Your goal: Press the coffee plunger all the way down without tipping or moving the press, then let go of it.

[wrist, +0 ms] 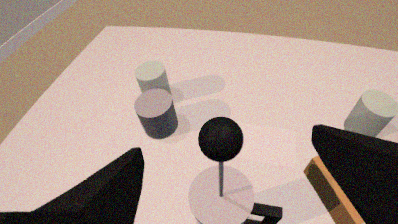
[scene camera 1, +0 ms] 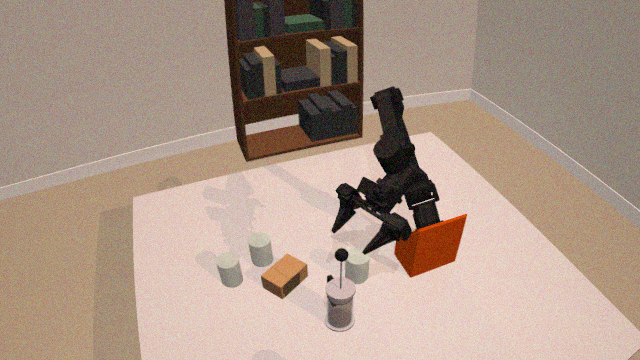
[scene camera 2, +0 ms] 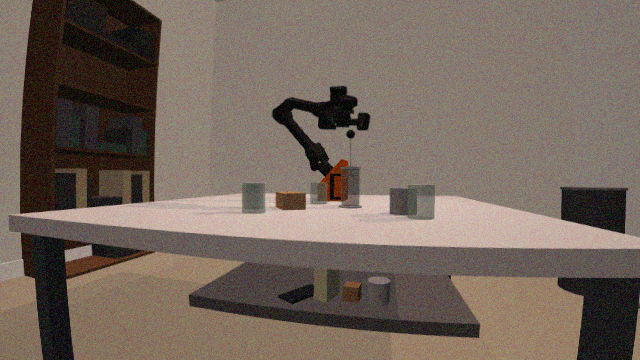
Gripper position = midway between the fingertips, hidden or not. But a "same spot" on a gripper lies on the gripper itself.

The gripper shows in the wrist view, in scene camera 1 and in scene camera 2 (348, 128). The same spot on the gripper: (wrist: 355, 161) is (scene camera 1: 341, 220).
